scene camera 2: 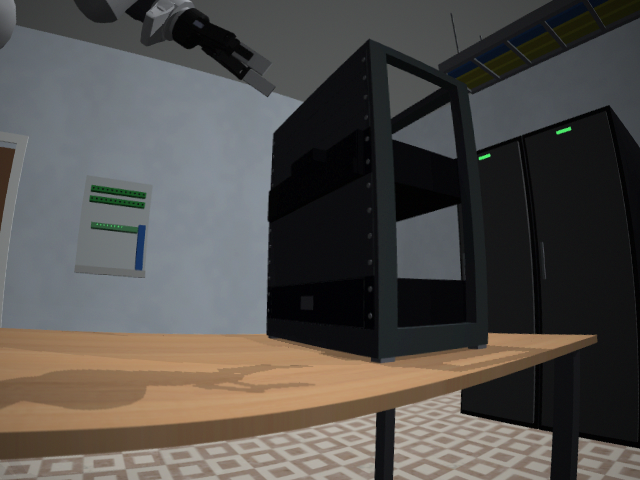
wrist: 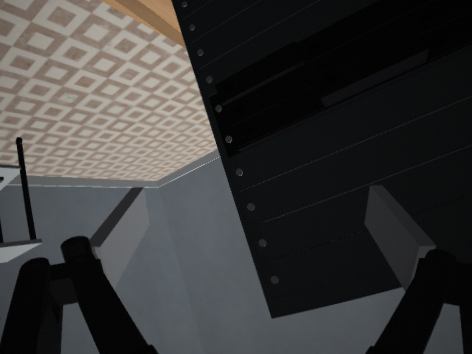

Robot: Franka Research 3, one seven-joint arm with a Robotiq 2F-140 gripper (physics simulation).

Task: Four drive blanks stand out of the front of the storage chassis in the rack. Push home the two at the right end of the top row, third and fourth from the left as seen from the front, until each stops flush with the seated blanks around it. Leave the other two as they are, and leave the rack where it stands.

My gripper shows in scene camera 2 and in the wrist view. A black rack shows in scene camera 2 and in the wrist view. The same spot on my gripper: (wrist: 92, 268) is (scene camera 2: 225, 50). One and the same spot on the black rack: (wrist: 303, 108) is (scene camera 2: 331, 151).
